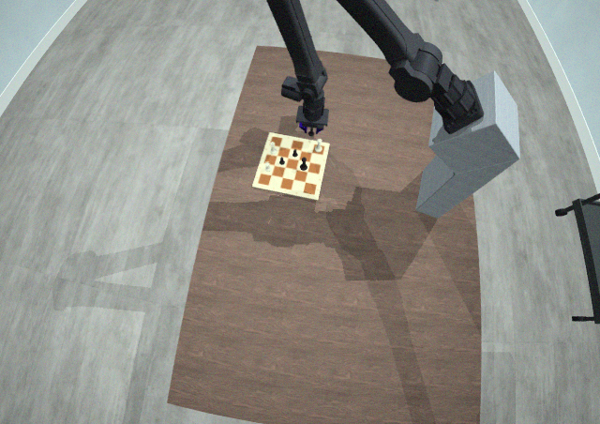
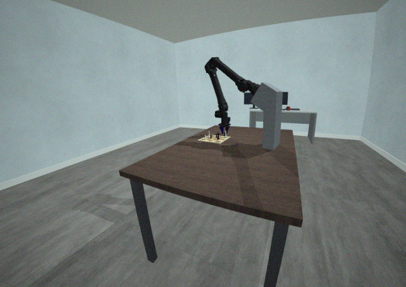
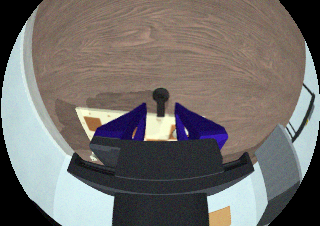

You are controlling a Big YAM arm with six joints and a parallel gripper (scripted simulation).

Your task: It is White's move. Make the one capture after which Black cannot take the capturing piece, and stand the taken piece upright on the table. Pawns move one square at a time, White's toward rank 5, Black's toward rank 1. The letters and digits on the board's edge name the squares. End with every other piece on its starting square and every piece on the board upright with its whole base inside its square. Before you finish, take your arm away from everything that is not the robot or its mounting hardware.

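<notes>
The chessboard is 8 cm ahead of my hand, 12 cm to the left of it and 2 cm below it.
</notes>
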